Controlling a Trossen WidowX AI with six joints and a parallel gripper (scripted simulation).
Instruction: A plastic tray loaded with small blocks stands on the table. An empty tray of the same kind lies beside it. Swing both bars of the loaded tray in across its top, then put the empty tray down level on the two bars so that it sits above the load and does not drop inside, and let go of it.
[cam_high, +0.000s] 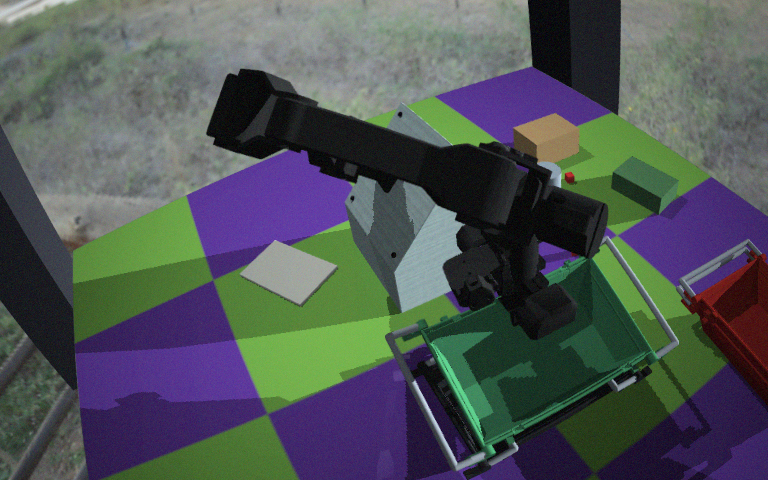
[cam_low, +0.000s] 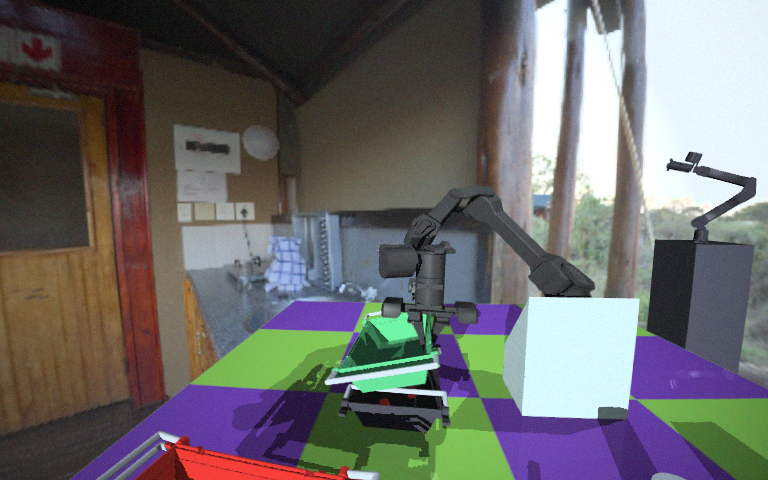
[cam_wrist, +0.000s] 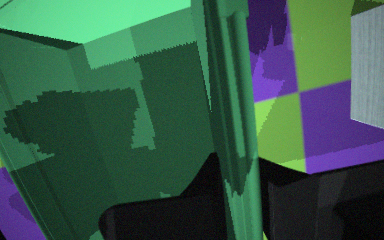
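The green tray lies 7 cm ahead of my gripper tip and 2 cm above it. From my gripper tip the other things lie so: dark green block 45 cm to the left, 21 cm behind, 9 cm below; then white sheet 36 cm behind, 23 cm to the right, 10 cm below; then grey cylinder 29 cm behind, 25 cm to the left, 7 cm below.
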